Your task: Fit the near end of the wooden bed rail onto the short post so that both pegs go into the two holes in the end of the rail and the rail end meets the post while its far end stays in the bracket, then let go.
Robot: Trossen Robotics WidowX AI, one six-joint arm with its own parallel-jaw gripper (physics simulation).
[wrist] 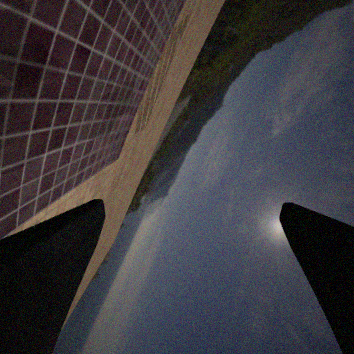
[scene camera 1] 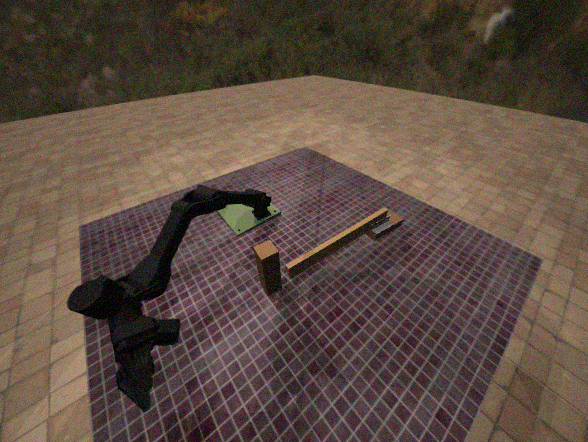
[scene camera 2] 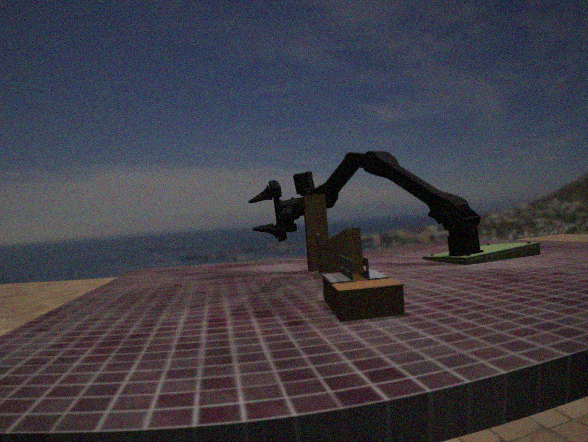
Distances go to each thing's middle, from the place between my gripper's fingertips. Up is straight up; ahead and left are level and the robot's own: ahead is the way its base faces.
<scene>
Right now my hand is 17 cm past the short post (scene camera 2: 315,215), 31 cm to the right of it and 6 cm above it. Also, from my hand: wooden bed rail (scene camera 2: 347,243): 17 cm behind, 59 cm to the left, 10 cm below; then grey bracket (scene camera 2: 344,276): 17 cm behind, 78 cm to the left, 11 cm below.
</scene>
